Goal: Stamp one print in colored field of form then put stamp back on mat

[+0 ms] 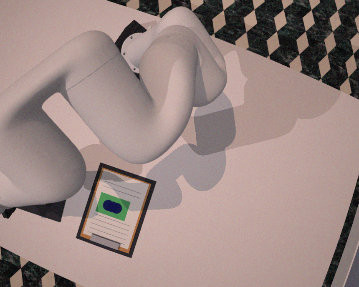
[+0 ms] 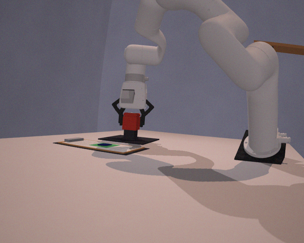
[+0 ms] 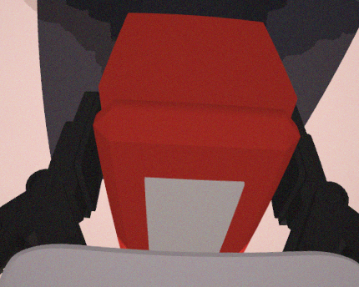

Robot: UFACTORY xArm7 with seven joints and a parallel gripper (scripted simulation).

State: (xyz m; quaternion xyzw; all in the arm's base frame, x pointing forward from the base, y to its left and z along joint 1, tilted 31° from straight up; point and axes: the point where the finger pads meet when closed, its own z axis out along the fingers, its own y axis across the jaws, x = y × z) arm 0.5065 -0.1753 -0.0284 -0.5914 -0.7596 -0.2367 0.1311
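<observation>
Now: the red stamp 1 cm below my hand. Also, from my hand: dark mat 6 cm below; clipboard 27 cm to the left, 6 cm below, 2 cm behind; black stamp foot 5 cm below.
</observation>
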